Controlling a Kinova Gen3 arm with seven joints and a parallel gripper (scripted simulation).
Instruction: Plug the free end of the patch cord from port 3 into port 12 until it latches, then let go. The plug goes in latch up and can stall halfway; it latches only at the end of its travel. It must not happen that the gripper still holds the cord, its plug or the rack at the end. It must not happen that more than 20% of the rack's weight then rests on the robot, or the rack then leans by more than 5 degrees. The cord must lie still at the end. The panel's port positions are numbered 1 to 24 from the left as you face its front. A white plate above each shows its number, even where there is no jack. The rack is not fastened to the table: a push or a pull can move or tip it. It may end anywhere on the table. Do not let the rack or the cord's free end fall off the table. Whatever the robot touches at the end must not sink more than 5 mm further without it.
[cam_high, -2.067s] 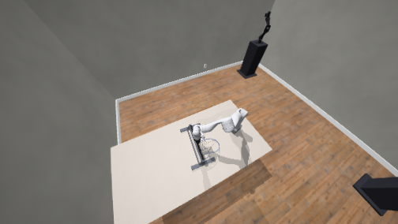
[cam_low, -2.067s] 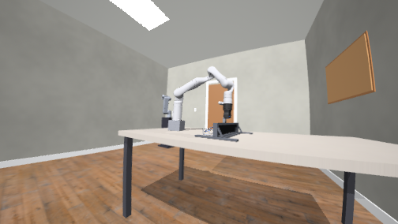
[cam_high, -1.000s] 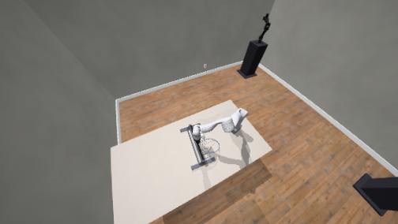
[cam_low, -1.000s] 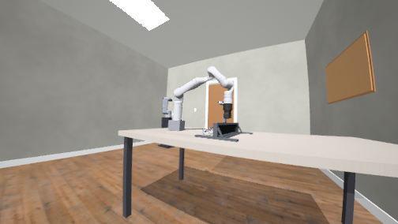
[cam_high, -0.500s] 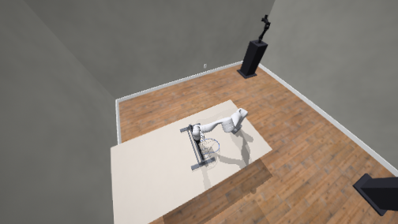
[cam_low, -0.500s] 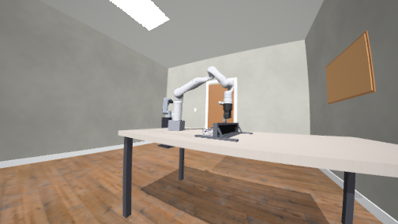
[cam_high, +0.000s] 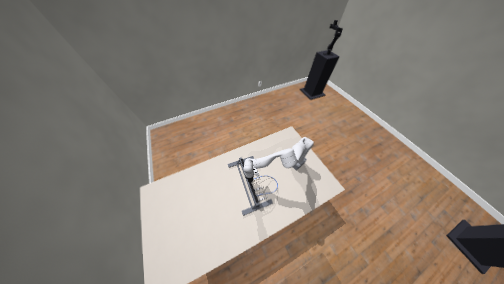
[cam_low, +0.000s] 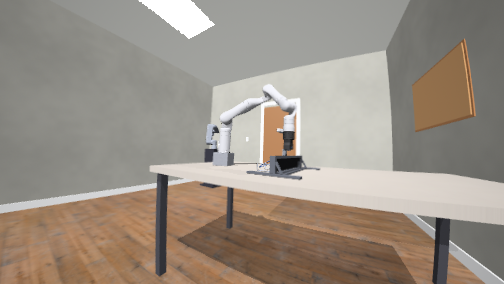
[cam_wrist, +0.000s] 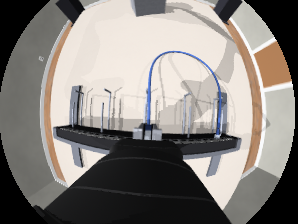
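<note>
The plug is 1 cm ahead of my hand and 1 cm below it.
</note>
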